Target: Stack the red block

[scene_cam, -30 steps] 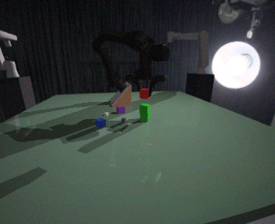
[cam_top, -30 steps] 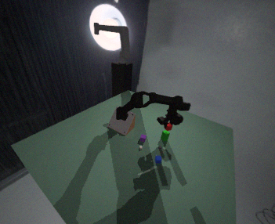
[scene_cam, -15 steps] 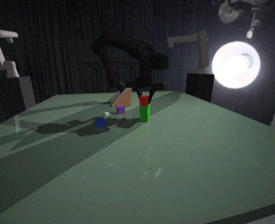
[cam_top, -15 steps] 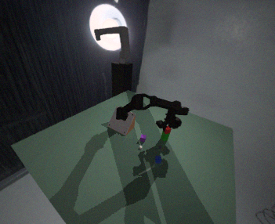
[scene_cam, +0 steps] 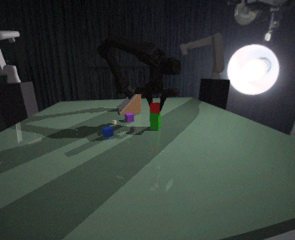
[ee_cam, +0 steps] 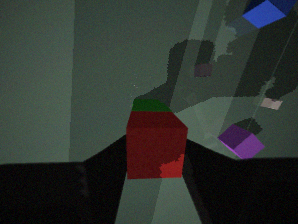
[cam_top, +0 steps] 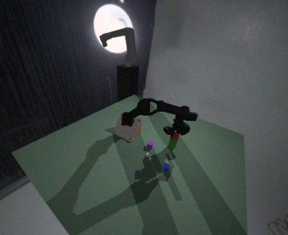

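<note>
My gripper tip is now 1 cm below the red block. From my gripper tip the other things lie so: small pale piece 19 cm to the right, 11 cm behind, 8 cm below; then blue block 22 cm to the right, 7 cm below, 4 cm ahead; then purple block 13 cm behind, 11 cm to the right, 7 cm below.
</note>
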